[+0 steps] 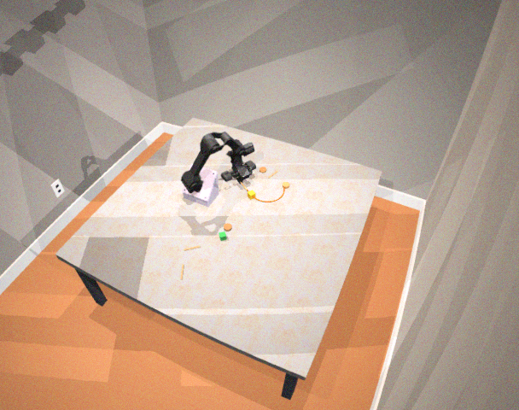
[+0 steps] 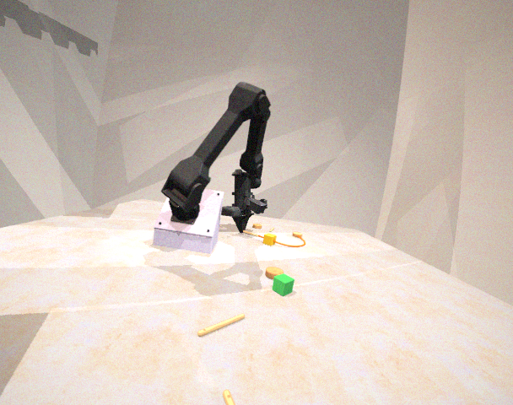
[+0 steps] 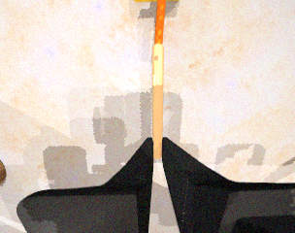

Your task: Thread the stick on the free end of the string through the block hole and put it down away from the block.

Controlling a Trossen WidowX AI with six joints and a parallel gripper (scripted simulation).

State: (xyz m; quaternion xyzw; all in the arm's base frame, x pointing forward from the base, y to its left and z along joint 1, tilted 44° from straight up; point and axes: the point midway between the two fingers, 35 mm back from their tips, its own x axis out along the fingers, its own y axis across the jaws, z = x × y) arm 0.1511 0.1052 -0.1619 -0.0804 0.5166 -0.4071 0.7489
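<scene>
The yellow wooden block lies 10 cm ahead of my gripper tip, 6 cm to the right of it and 1 cm above it. From my gripper tip the other things lie so: thin wooden stick 4 cm ahead, 2 cm to the right, 1 cm above; then green cube 10 cm ahead, 37 cm to the right.
</scene>
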